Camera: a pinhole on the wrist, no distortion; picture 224 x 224 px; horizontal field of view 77.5 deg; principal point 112.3 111.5 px. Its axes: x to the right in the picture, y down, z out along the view. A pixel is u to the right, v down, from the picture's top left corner.
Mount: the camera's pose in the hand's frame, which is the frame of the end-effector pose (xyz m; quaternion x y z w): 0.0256 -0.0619 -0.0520 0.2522 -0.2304 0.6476 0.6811
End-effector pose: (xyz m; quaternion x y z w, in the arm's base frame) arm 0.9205 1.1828 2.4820 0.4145 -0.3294 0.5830 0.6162
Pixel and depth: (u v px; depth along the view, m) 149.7 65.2 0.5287
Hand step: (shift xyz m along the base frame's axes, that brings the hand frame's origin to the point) 0.3522 -0.2874 0.3452
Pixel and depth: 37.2 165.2 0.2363
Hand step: 0.3022 -0.0699 -0.0778
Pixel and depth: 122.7 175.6 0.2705
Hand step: 0.2179 -0.1924 -0.0345
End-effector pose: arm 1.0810 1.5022 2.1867 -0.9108 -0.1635 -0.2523 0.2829
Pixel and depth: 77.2 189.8 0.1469
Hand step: -0.1117 0.1584 0.0183
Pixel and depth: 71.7 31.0 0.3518
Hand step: 0.0742 0.4141 0.1850
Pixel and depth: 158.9 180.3 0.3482
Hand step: -0.0854 0.3066 -0.2038
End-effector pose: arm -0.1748 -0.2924 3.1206 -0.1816 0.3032 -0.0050 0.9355
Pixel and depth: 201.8 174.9 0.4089
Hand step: 0.1465 0.0547 0.4479
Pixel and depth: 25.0 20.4 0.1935
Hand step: 0.1564 -0.2777 0.0235
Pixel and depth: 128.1 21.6 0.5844
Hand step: 0.6167 -0.2802 0.2197
